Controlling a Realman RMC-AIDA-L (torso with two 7-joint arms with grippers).
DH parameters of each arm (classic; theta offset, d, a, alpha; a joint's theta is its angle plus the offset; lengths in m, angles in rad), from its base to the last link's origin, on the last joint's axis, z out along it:
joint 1: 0 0.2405 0 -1.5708
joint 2: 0 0 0 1.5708
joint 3: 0 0.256 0 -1.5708
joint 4: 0 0 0 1.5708
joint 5: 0 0.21 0 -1.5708
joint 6: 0 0 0 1.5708
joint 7: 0 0.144 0 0
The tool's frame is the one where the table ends.
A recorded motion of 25 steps. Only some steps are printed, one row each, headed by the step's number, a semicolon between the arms.
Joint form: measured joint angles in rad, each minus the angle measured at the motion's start. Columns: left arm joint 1, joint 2, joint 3, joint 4, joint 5, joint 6, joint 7; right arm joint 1, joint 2, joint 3, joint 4, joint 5, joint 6, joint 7.
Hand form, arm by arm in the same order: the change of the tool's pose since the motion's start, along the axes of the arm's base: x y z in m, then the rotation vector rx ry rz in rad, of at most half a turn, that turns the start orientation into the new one. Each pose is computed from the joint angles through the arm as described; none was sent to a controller.
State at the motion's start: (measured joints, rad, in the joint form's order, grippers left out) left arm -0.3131 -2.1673 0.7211 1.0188 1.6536 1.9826 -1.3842; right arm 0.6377 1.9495 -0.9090 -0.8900 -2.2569 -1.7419 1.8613
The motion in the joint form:
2: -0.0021 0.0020 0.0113 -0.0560 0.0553 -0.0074 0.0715; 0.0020 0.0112 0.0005 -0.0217 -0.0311 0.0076 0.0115
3: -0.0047 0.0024 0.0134 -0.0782 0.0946 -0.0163 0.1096; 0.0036 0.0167 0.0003 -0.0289 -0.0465 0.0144 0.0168
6: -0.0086 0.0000 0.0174 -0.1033 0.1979 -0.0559 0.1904; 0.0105 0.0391 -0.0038 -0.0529 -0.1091 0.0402 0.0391
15: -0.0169 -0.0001 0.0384 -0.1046 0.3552 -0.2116 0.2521; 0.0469 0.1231 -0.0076 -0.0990 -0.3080 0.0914 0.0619
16: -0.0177 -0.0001 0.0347 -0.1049 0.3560 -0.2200 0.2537; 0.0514 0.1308 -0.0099 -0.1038 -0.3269 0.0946 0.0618
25: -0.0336 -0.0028 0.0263 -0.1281 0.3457 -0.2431 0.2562; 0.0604 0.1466 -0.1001 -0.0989 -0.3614 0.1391 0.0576
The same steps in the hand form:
2: -0.0078 -0.0031 -0.0137 -0.0183 0.0317 -0.0082; -0.0005 0.0013 -0.0014 0.0066 -0.0283 -0.0006
3: -0.0123 -0.0042 -0.0206 -0.0249 0.0605 -0.0125; -0.0004 0.0021 -0.0026 0.0107 -0.0421 -0.0024
6: -0.0232 -0.0052 -0.0351 -0.0297 0.1549 -0.0205; 0.0000 0.0048 -0.0081 0.0218 -0.0978 -0.0113
15: -0.0452 0.0057 -0.0525 -0.0076 0.3640 0.0243; -0.0038 0.0086 -0.0311 0.0177 -0.2464 0.0061
16: -0.0461 0.0070 -0.0522 0.0006 0.3677 0.0303; -0.0048 0.0090 -0.0331 0.0158 -0.2617 0.0129
25: -0.0440 0.0126 -0.0549 0.0139 0.3533 0.0431; -0.0089 0.0100 -0.0483 -0.0126 -0.3385 0.0787

